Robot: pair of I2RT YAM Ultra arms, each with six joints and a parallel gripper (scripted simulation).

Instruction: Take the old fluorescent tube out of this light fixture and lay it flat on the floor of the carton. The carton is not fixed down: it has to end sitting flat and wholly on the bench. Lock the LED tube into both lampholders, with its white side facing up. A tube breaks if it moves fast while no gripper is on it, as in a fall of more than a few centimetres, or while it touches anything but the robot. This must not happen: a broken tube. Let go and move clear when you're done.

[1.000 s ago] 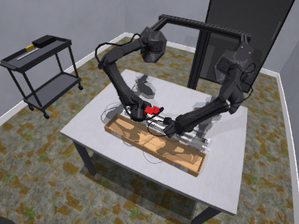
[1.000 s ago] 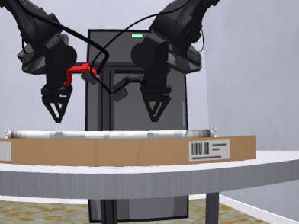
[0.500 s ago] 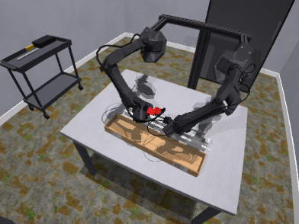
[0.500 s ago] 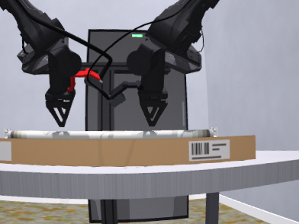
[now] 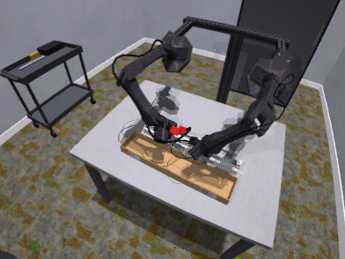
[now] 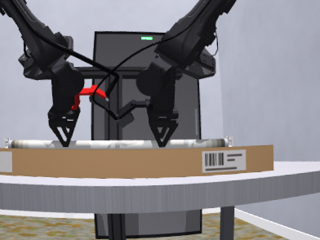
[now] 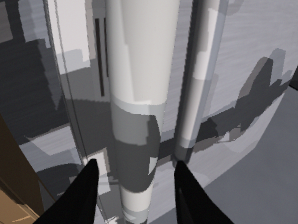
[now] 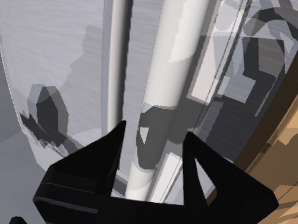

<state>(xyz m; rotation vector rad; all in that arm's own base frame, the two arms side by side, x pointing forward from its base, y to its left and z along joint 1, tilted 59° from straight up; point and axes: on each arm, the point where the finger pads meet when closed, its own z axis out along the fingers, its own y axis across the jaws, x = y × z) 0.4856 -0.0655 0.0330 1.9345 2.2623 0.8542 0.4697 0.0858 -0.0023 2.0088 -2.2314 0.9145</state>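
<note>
My right hand is 12 cm to the right of the old fluorescent tube and 2 cm above it. Also, from my right hand: light fixture 12 cm to the left, 3 cm below; then carton 15 cm ahead, 11 cm to the left, 5 cm below; then LED tube 10 cm behind, 10 cm to the left, 7 cm below.
Right now my left hand is 1 cm past the old fluorescent tube, 12 cm to the left of it and 1 cm above it. Round my left hand: light fixture 1 cm behind, 12 cm to the right, 3 cm below; carton 14 cm ahead, 13 cm to the right, 5 cm below; LED tube 11 cm behind, 14 cm to the right, 7 cm below.
</note>
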